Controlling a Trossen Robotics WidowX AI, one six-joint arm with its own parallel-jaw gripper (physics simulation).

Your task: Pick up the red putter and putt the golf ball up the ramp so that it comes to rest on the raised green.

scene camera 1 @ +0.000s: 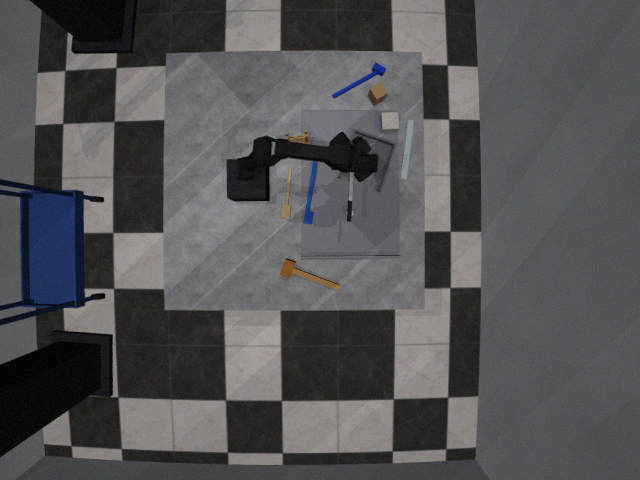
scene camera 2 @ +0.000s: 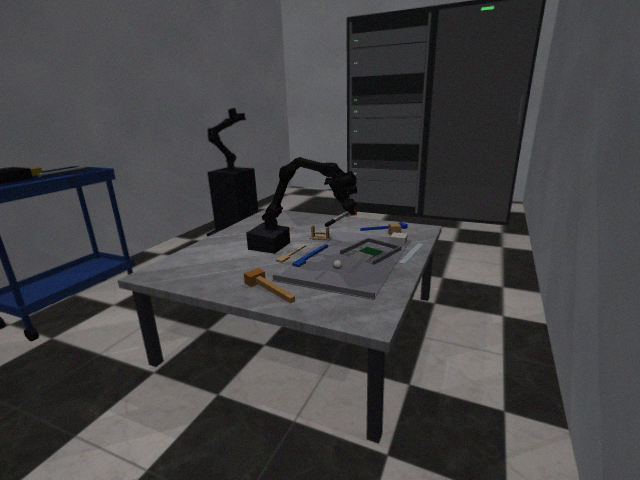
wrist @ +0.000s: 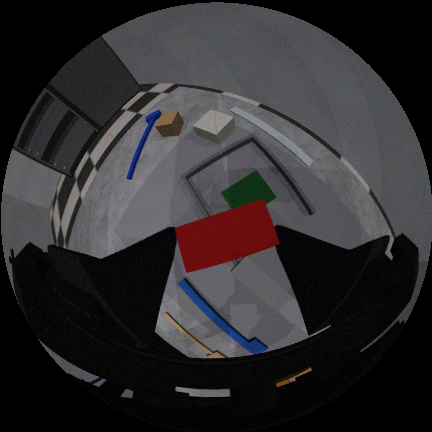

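Seen in the pictures: gripper, fingertip midpoint: [scene camera 2: 351,210] [wrist: 225,232]; arm's base, origin of the base link: [scene camera 1: 247,173] [scene camera 2: 271,228].
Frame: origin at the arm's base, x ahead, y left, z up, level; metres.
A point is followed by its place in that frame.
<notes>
My gripper [scene camera 2: 353,208] @(x 0.464, y 0.063, z 0.135 m) [wrist: 225,232] @(x 0.464, y 0.063, z 0.135 m) is shut on the red putter [scene camera 2: 354,212] [wrist: 220,239] @(x 0.459, y 0.061, z 0.143 m), with its red block head between the fingers. It is held above the course, its pale shaft and black grip [scene camera 1: 349,210] @(x 0.451, y -0.165, z 0.145 m) [scene camera 2: 330,222] @(x 0.456, y -0.169, z 0.141 m) sticking out from the gripper. The arm hides the fingertips in scene camera 1. The white golf ball [scene camera 1: 353,212] @(x 0.496, y -0.149, z -0.057 m) [scene camera 2: 337,264] @(x 0.488, y -0.167, z -0.066 m) rests on the grey ramp board [scene camera 1: 379,235] @(x 0.634, y -0.252, z -0.095 m) [scene camera 2: 351,283] @(x 0.601, y -0.268, z -0.096 m), partly covered by the black grip in the overhead view. The green patch [scene camera 2: 371,251] @(x 0.562, y 0.104, z -0.090 m) [wrist: 247,187] @(x 0.565, y 0.117, z -0.090 m) lies inside low dark walls; the putter head overlaps its near edge in the wrist view.
A blue bar [scene camera 1: 311,191] @(x 0.292, y -0.054, z -0.081 m) [scene camera 2: 310,254] @(x 0.291, y -0.075, z -0.082 m) [wrist: 215,316] @(x 0.295, y -0.030, z -0.082 m) and small wooden paddle [scene camera 1: 285,210] @(x 0.169, y -0.151, z -0.088 m) lie left of the ball. A wooden stand [scene camera 2: 320,234] @(x 0.216, y 0.189, z -0.063 m) is behind them. An orange mallet [scene camera 1: 287,268] @(x 0.196, y -0.427, z -0.048 m) [scene camera 2: 254,277] @(x 0.213, y -0.454, z -0.058 m), blue hammer [scene camera 1: 356,83] @(x 0.489, y 0.491, z -0.082 m), brown block [scene camera 1: 377,94] @(x 0.585, y 0.415, z -0.038 m), white block [scene camera 1: 389,120] @(x 0.650, y 0.298, z -0.050 m) and pale strip [scene camera 1: 407,149] @(x 0.757, y 0.180, z -0.095 m) surround the course.
</notes>
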